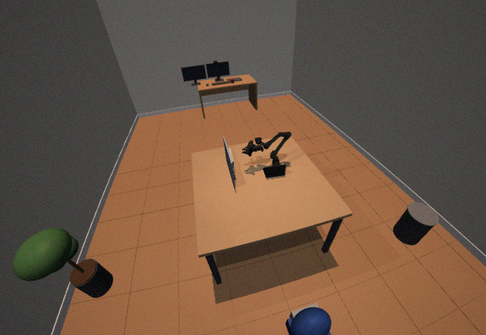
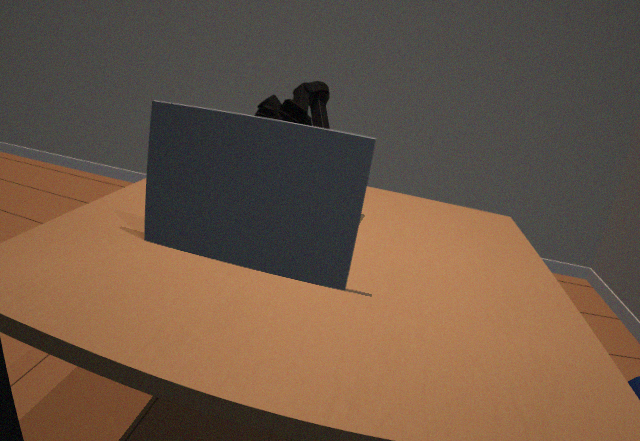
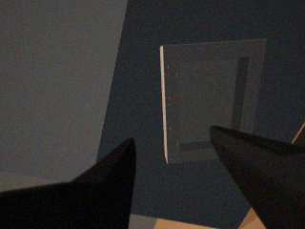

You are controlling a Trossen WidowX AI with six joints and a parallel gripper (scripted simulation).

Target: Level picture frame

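The picture frame is 130 mm ahead of my gripper tip, 10 mm to the right of it and 70 mm below it. Round my gripper tip: blue-grey wall panel: 140 mm ahead, 10 mm to the left, 90 mm below.
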